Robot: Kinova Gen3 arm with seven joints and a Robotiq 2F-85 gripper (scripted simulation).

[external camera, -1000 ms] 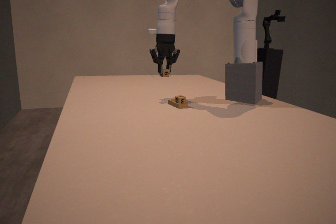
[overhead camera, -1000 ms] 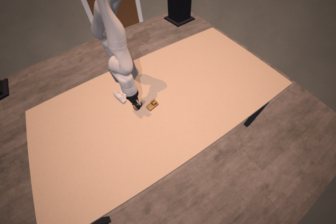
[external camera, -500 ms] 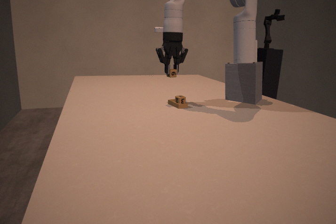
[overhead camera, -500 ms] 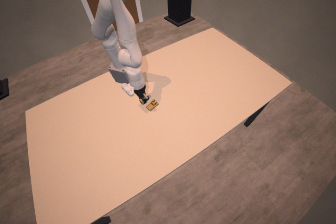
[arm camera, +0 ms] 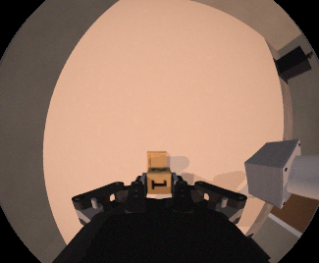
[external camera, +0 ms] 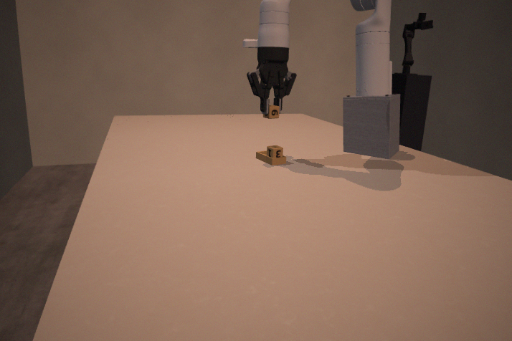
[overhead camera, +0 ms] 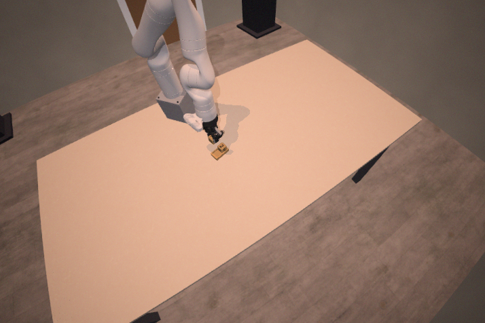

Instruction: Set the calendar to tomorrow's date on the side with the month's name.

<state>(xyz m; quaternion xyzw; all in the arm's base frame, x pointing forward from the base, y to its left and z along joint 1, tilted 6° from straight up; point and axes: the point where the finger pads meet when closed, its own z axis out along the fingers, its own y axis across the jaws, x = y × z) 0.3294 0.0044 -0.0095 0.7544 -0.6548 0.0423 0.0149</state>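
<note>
Now: hand 130 mm above the wooden tray and 10 mm to the right of it.
</note>
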